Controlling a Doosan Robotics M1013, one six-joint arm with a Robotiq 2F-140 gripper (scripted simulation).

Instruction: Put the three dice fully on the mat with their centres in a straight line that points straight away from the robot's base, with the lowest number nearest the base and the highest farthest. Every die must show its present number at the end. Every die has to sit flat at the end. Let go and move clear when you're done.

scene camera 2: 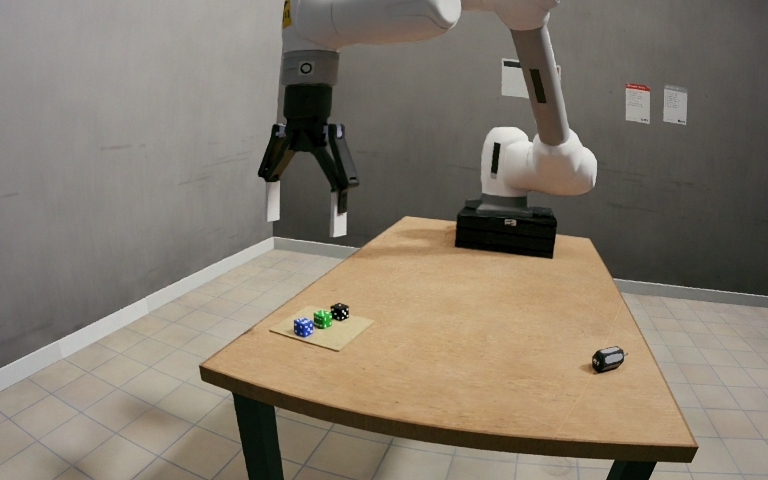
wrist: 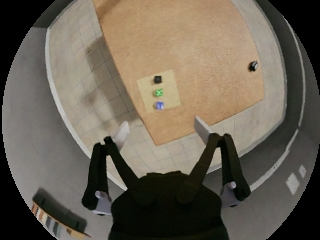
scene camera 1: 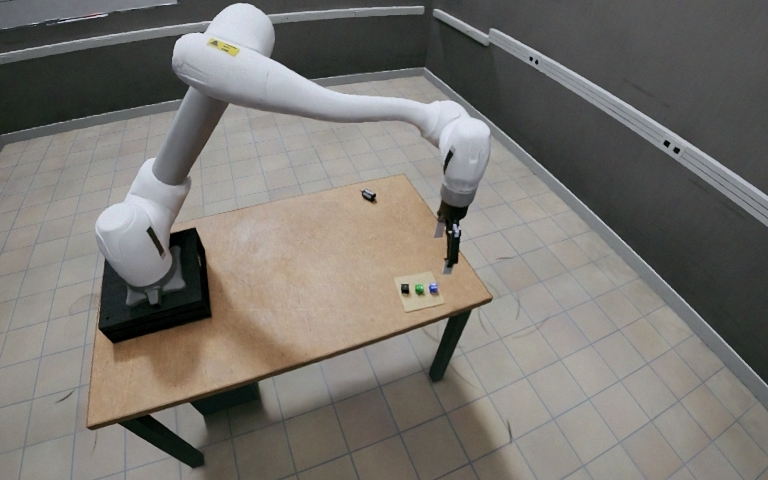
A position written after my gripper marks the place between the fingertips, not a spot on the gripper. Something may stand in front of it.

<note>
In view: my gripper (scene camera 2: 302, 227).
My gripper also shows in the wrist view (wrist: 161, 124) and in scene camera 1 (scene camera 1: 442, 254).
</note>
